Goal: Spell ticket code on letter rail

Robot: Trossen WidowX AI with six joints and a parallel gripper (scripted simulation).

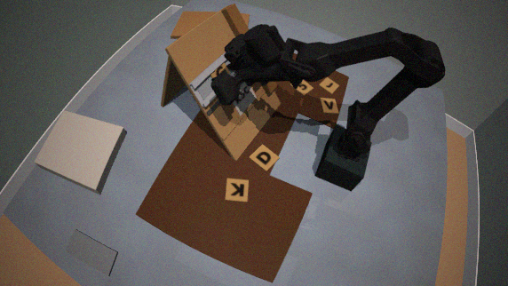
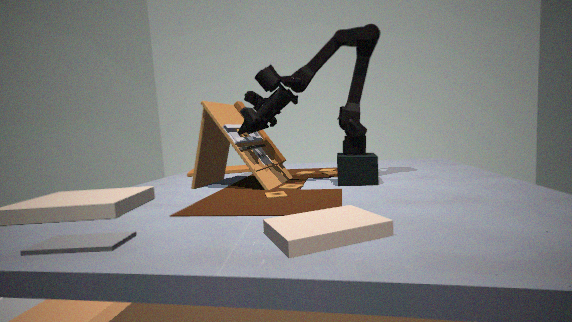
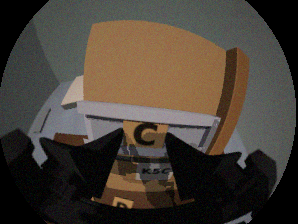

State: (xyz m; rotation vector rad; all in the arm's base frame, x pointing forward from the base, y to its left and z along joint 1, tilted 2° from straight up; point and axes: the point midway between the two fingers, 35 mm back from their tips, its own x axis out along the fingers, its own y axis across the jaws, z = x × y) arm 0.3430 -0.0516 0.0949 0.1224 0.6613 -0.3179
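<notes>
Right now the white ticket is 6 cm behind my gripper tip, 2 cm to the right of it and 8 cm below it. Round my gripper tip: thin grey plate (22 cm ahead, 51 cm to the left, 18 cm below); brown mat (17 cm behind, 2 cm to the left, 18 cm below); beige block (39 cm ahead, 24 cm to the left, 16 cm below).
</notes>
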